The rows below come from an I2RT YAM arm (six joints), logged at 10 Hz.
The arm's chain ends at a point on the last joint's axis. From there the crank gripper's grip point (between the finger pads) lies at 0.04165 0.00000 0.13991 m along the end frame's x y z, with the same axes.
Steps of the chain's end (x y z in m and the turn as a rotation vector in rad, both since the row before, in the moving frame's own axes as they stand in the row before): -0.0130 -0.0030 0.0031 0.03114 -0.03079 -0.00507; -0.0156 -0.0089 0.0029 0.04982 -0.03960 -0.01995; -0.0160 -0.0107 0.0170 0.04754 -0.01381 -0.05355; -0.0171 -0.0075 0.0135 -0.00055 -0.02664 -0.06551; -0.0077 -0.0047 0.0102 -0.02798 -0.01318 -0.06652; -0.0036 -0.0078 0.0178 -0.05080 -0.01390 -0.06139; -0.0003 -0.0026 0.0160 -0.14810 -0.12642 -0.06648; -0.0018 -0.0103 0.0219 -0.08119 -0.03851 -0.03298
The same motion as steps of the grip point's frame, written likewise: -0.0173 -0.0076 0.0042 0.03114 -0.03079 -0.00507; -0.0212 -0.0167 0.0042 0.04982 -0.03960 -0.01995; -0.0182 -0.0195 0.0174 0.04754 -0.01381 -0.05355; -0.0209 -0.0100 0.0146 -0.00055 -0.02664 -0.06551; -0.0095 -0.0035 0.0107 -0.02798 -0.01318 -0.06652; -0.0054 -0.0032 0.0182 -0.05080 -0.01390 -0.06139; -0.0176 0.0162 0.0188 -0.14810 -0.12642 -0.06648; -0.0070 -0.0002 0.0230 -0.08119 -0.03851 -0.03298
